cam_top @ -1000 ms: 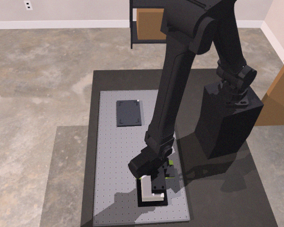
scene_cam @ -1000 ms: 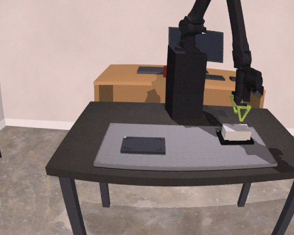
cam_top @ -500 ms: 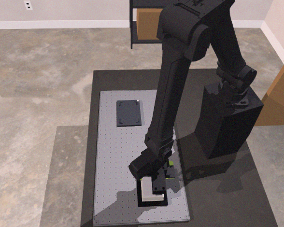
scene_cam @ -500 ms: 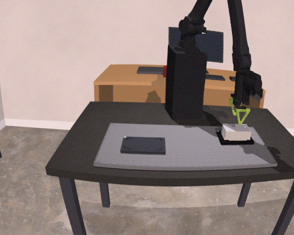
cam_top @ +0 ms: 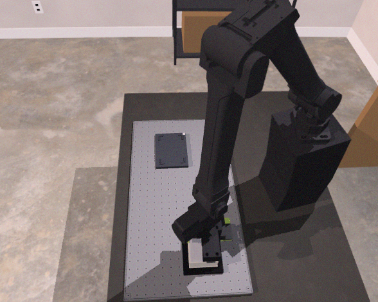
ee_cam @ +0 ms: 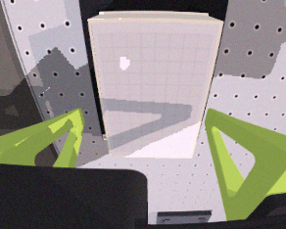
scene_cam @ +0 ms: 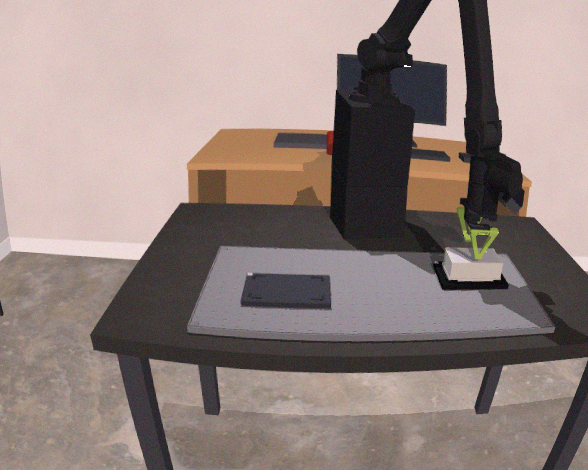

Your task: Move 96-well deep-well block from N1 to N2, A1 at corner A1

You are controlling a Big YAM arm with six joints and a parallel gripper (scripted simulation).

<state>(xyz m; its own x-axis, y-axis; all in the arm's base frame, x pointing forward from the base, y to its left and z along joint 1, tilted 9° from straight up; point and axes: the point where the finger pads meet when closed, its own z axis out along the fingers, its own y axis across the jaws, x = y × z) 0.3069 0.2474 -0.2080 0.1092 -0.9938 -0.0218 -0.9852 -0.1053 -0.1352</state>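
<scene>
The white deep-well block is 40 mm below my hand and 10 mm ahead of it. Also, from my hand: dark plate nest N2: 380 mm to the right, 130 mm ahead, 60 mm below; then black plate nest N1: 60 mm below, 10 mm ahead.
</scene>
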